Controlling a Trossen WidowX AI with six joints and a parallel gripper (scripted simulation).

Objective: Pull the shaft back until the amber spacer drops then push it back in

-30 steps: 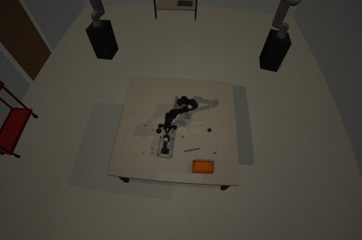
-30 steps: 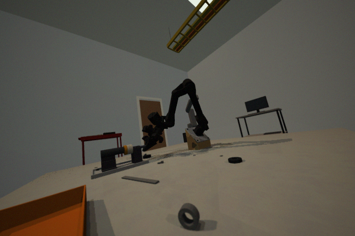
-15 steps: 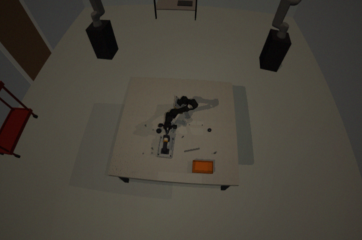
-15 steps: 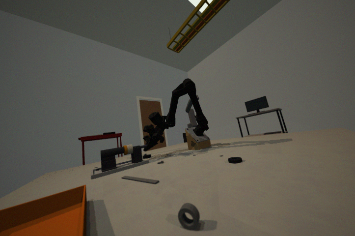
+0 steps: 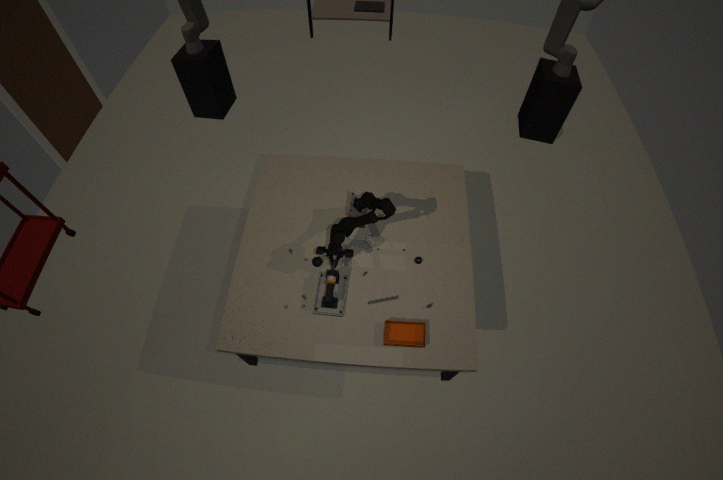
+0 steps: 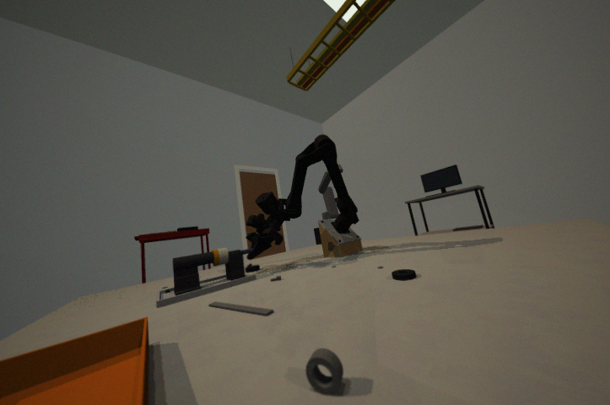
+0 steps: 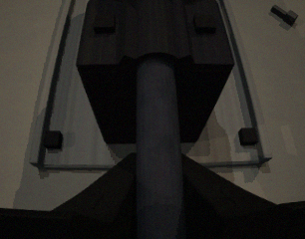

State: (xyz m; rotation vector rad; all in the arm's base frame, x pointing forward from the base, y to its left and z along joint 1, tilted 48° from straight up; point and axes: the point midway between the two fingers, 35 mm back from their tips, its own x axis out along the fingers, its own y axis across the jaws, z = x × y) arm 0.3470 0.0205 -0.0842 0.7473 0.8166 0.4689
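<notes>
Right now my gripper tip is 4 cm short of the shaft and 2 cm below it. Round my gripper tip: amber spacer 10 cm ahead, 2 cm above, 1 cm to the left; pale spacer 8 cm ahead, 2 cm above, 1 cm to the left; white spacer 9 cm ahead, 2 cm above, 1 cm to the left.
</notes>
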